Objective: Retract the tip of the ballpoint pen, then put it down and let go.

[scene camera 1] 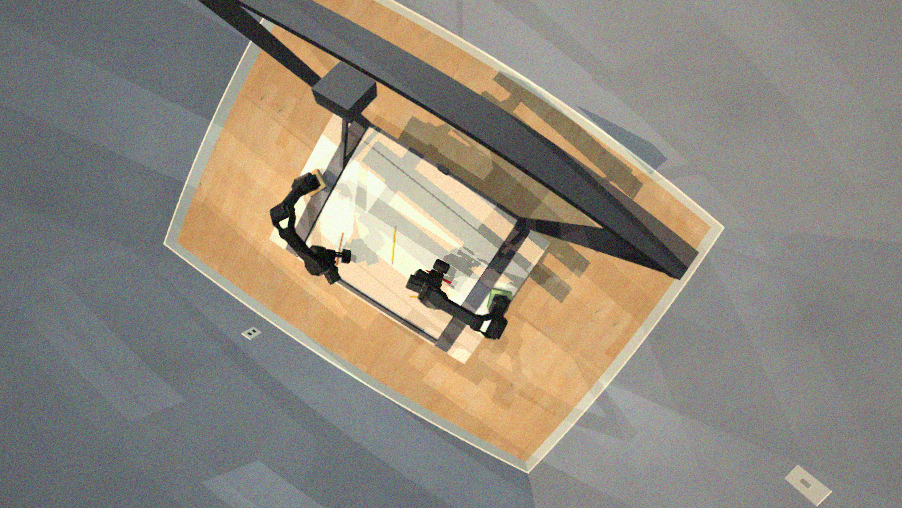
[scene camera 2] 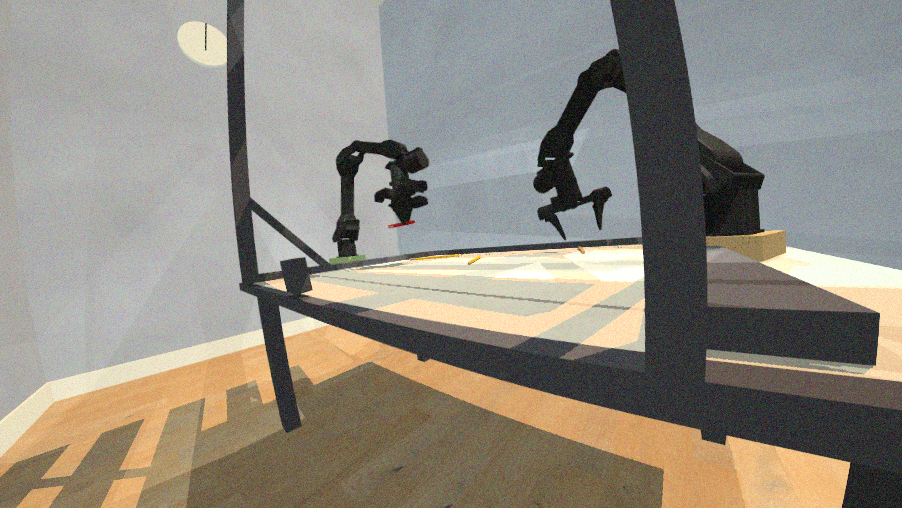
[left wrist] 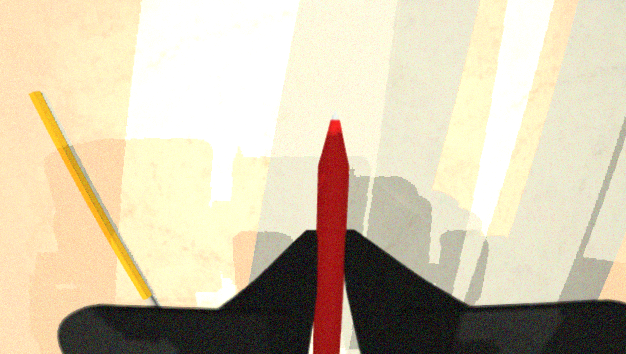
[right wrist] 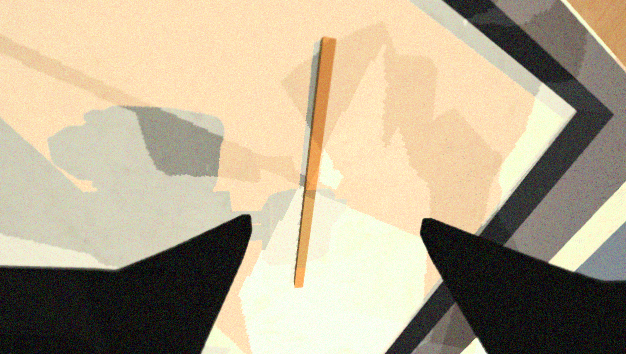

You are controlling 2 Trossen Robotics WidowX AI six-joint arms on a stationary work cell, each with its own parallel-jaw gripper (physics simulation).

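Where they show: left gripper, fingertip midpoint: [scene camera 1: 434, 274] [scene camera 2: 405, 225] [left wrist: 329, 241]; right gripper, fingertip midpoint: [scene camera 1: 334, 249] [scene camera 2: 582, 235] [right wrist: 335, 224]; left arm's base, link origin: [scene camera 1: 499, 301] [scene camera 2: 347, 256]; right arm's base, link origin: [scene camera 1: 312, 182] [scene camera 2: 729, 234].
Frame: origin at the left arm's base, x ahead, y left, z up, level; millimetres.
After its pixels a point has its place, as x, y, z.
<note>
The red ballpoint pen [scene camera 2: 401, 224] @[310, -82, 88] [left wrist: 332, 200] @[345, -88, 95] is gripped crosswise in my left gripper [scene camera 2: 404, 218] @[327, -84, 84] [left wrist: 329, 241] @[327, -84, 84], which is shut on it. In scene camera 2 the pen is held nearly level, above and clear of the table [scene camera 2: 492, 315] @[696, -627, -38]. In the left wrist view its tapered end points up the picture, with a small pale point at the very end. The pen's rear end is out of that view. In scene camera 1 the arm hides part of the pen [scene camera 1: 446, 280] @[269, -70, 93]. My right gripper [scene camera 2: 581, 232] @[836, -77, 3] [right wrist: 335, 224] @[836, -77, 3] is open and empty above the table.
An orange stick [scene camera 1: 341, 241] @[823, -117, -33] [scene camera 2: 580, 249] @[827, -80, -34] [right wrist: 316, 160] @[831, -54, -31] lies on the table below the right gripper. A yellow stick [scene camera 1: 393, 244] [left wrist: 90, 195] lies between the arms. Another yellow stick [scene camera 1: 413, 295] @[416, 79, -33] shows partly beside the left arm. Dark frame posts [scene camera 2: 662, 189] @[782, -711, 32] rise at the table's edge.
</note>
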